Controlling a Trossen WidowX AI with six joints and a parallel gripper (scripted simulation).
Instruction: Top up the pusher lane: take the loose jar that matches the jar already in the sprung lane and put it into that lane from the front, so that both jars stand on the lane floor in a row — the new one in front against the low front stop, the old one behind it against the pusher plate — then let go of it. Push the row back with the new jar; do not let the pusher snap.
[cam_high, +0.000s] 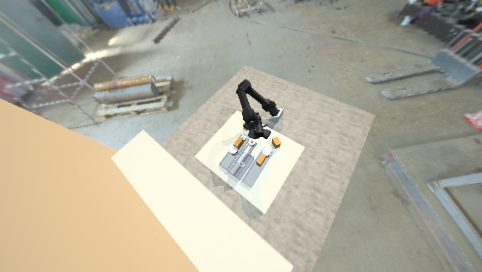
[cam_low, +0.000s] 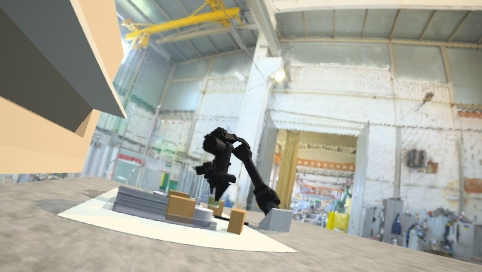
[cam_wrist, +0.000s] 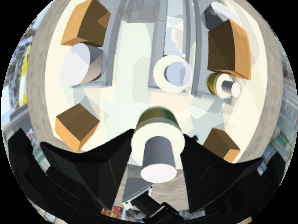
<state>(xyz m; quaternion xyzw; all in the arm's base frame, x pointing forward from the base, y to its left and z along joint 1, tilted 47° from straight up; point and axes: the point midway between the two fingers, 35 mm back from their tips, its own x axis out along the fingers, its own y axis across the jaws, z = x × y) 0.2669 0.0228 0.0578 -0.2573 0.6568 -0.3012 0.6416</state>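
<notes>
My gripper tip is now 21 cm short of the grey lane unit and 6 cm above it.
</notes>
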